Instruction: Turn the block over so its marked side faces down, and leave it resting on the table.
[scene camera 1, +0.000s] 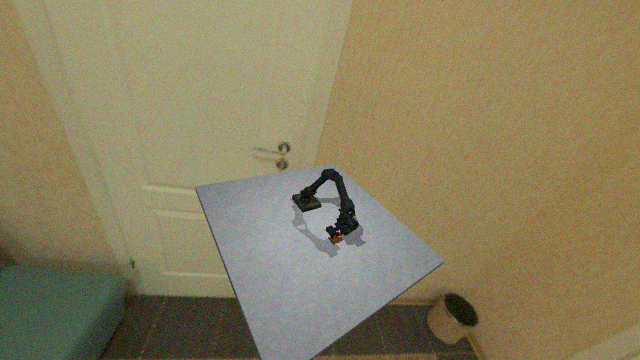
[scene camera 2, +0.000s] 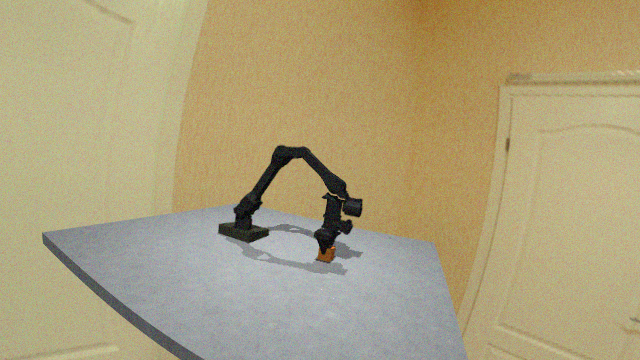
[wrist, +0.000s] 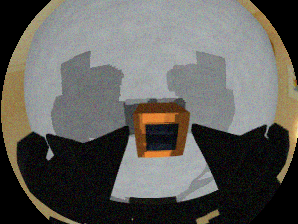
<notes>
My gripper (scene camera 2: 326, 251) is open, holding nothing.
My gripper also shows in the wrist view (wrist: 161, 129).
</notes>
